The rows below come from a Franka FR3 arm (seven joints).
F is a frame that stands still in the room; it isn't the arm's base.
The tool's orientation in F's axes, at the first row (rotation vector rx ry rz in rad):
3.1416 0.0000 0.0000
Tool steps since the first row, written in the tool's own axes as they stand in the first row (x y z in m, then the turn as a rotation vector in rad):
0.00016 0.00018 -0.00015 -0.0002 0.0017 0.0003
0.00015 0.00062 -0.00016 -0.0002 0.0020 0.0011
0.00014 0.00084 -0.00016 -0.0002 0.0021 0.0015
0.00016 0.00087 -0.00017 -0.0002 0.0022 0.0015
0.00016 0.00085 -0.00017 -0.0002 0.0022 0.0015
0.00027 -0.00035 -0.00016 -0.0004 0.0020 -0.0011
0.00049 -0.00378 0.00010 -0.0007 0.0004 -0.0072
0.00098 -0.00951 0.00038 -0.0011 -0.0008 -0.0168
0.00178 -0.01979 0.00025 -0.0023 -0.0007 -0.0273
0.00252 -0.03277 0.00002 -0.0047 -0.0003 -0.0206
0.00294 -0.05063 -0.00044 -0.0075 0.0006 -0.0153
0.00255 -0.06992 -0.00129 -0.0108 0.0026 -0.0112
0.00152 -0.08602 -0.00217 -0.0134 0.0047 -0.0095
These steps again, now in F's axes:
0.00016 -0.00018 0.00015 -0.0002 -0.0017 -0.0003
0.00015 -0.00062 0.00016 -0.0002 -0.0020 -0.0011
0.00014 -0.00084 0.00016 -0.0002 -0.0021 -0.0015
0.00016 -0.00087 0.00017 -0.0002 -0.0022 -0.0015
0.00016 -0.00085 0.00017 -0.0002 -0.0022 -0.0015
0.00027 0.00035 0.00016 -0.0004 -0.0020 0.0011
0.00049 0.00378 -0.00010 -0.0007 -0.0004 0.0072
0.00098 0.00951 -0.00038 -0.0011 0.0008 0.0168
0.00178 0.01979 -0.00025 -0.0023 0.0007 0.0273
0.00252 0.03277 -0.00002 -0.0047 0.0003 0.0206
0.00294 0.05063 0.00044 -0.0075 -0.0006 0.0153
0.00255 0.06992 0.00129 -0.0108 -0.0026 0.0112
0.00152 0.08602 0.00217 -0.0134 -0.0047 0.0095

